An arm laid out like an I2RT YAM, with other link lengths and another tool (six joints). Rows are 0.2 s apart.
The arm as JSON. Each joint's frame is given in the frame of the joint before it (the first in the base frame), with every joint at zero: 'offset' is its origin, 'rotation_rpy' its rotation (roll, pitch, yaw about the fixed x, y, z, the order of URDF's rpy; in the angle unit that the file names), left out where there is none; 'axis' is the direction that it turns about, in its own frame. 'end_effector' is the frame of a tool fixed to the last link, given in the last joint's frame.
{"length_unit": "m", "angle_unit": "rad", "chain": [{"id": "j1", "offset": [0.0, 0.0, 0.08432], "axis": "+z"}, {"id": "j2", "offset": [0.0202, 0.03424, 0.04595], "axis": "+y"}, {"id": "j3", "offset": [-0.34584, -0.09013, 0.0], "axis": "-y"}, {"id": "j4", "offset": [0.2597, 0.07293, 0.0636], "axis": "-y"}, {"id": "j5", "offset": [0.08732, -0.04, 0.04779], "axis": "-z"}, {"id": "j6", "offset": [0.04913, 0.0, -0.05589], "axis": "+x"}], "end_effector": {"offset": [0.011, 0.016, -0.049], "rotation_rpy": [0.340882, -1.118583, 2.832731]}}
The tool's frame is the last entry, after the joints.
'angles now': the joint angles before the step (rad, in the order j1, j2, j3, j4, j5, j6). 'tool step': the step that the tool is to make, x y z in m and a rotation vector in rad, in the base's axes. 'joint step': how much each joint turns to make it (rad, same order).
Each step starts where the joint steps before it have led.
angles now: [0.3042, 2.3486, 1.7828, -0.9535, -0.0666, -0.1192]
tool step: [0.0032, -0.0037, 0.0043, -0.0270, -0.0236, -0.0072]
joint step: [-0.0054, -0.0061, 0.0096, -0.0012, 0.0328, -0.0001]
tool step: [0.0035, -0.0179, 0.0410, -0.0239, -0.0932, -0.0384]
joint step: [-0.0327, -0.0812, 0.0205, -0.0189, 0.0493, 0.0005]
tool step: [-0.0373, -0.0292, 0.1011, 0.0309, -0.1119, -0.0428]
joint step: [-0.0438, -0.2298, 0.0001, -0.1138, -0.0031, -0.0004]
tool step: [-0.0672, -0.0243, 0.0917, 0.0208, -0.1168, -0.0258]
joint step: [-0.0245, -0.2454, -0.0003, -0.1265, 0.0042, 0.0000]
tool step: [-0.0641, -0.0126, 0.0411, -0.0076, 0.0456, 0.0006]
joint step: [0.0005, -0.1350, 0.0000, -0.1813, -0.0015, 0.0004]
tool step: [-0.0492, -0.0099, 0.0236, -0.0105, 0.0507, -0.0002]
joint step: [0.0000, -0.0910, 0.0001, -0.1429, 0.0004, 0.0001]
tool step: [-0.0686, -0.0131, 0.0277, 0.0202, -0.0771, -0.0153]
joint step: [-0.0005, -0.1763, -0.0237, -0.0733, 0.0003, 0.0155]
